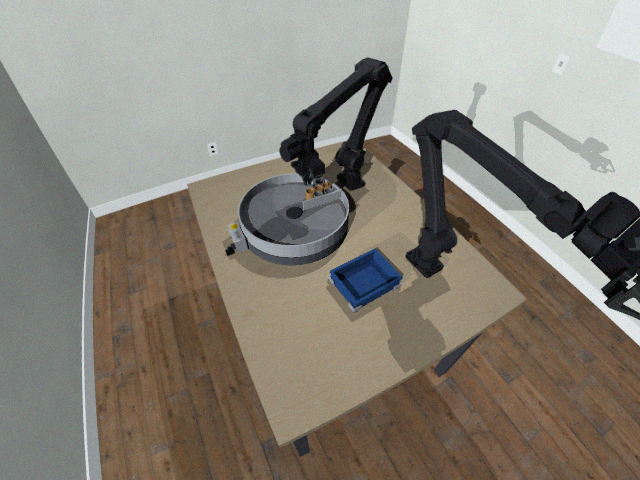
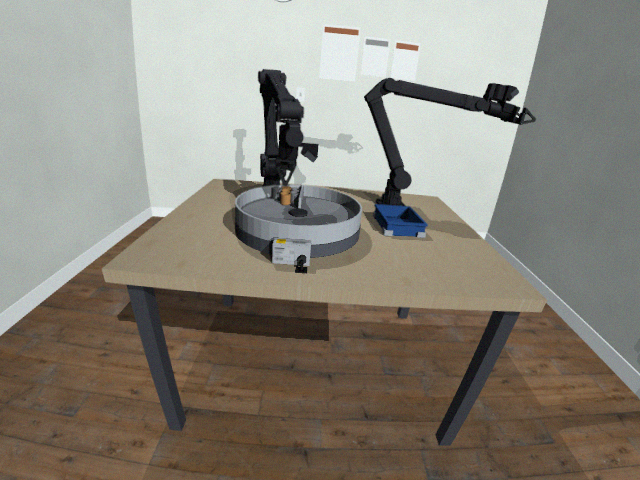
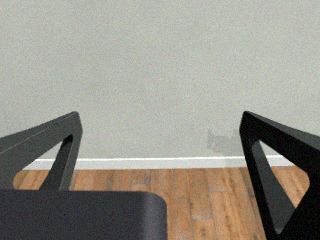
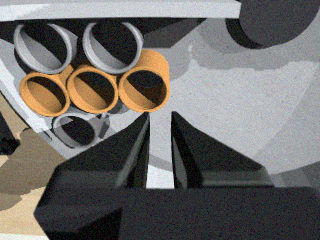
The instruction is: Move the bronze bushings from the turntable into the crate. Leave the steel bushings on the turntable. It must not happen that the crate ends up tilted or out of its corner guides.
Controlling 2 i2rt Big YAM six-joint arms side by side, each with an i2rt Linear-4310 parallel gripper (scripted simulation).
Note:
I see my left gripper (image 3: 160,120), my right gripper (image 4: 160,120), a blue crate (image 1: 368,272), a bronze bushing (image 4: 38,94), a bronze bushing (image 4: 137,98), a steel bushing (image 4: 69,128), a bronze bushing (image 4: 84,94), a steel bushing (image 4: 31,45) and a steel bushing (image 4: 105,59).
The blue crate also shows in image 2 (image 2: 401,215). Image 3 does not show the blue crate: it is out of frame. Image 4 does not show the blue crate: it is out of frame.

